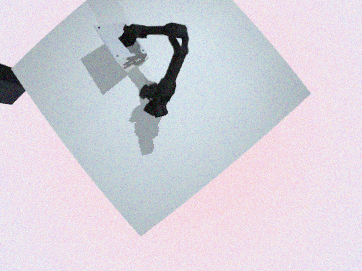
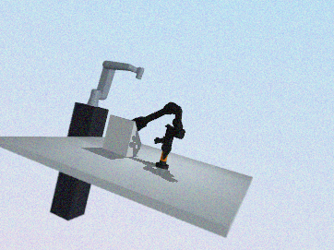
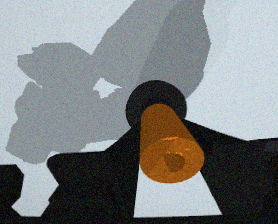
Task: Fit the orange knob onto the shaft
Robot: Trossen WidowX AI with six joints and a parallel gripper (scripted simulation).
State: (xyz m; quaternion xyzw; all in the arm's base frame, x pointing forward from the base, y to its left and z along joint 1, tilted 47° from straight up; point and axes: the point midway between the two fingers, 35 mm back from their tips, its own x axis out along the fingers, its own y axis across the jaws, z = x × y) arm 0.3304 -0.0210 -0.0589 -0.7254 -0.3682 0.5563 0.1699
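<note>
Now: the orange knob 2 cm above my gripper tip. The rest, counted from my gripper tip: dark round pedestal: 2 cm below.
</note>
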